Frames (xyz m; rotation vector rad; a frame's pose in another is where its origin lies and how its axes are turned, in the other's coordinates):
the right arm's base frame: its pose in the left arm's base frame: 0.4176 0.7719 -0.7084 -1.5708 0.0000 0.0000
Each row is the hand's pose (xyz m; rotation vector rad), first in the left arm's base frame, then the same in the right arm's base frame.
Working: the left arm's base frame: its pose in the right arm's base frame: -0.4176 -0.7084 -0.7719 1.5708 0.0000 0.0000

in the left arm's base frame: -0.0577 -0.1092 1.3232 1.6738 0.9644 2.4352
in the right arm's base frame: -0.4753 -2.0316 -0.8811 -1.0074 0.8587 -1.9849
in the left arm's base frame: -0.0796 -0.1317 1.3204 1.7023 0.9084 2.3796
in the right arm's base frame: -0.4972 -2.0288 -0.9036 -1.0806 0.8726 -1.9502
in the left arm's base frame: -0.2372 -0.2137 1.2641 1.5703 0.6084 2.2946
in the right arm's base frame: -0.6548 -1.9725 -0.9856 -1.3123 1.1100 -1.9109
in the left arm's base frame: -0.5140 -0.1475 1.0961 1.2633 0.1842 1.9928
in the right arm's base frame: -0.9316 -1.8045 -0.9194 -1.8419 1.4944 -1.7988
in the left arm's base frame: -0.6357 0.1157 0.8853 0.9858 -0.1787 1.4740
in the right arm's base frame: -1.0533 -1.5937 -0.6562 2.1626 -1.4732 1.1546
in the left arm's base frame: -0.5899 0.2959 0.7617 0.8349 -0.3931 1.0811
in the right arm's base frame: -1.0075 -1.4701 -0.4760 2.1800 -1.2926 0.6033
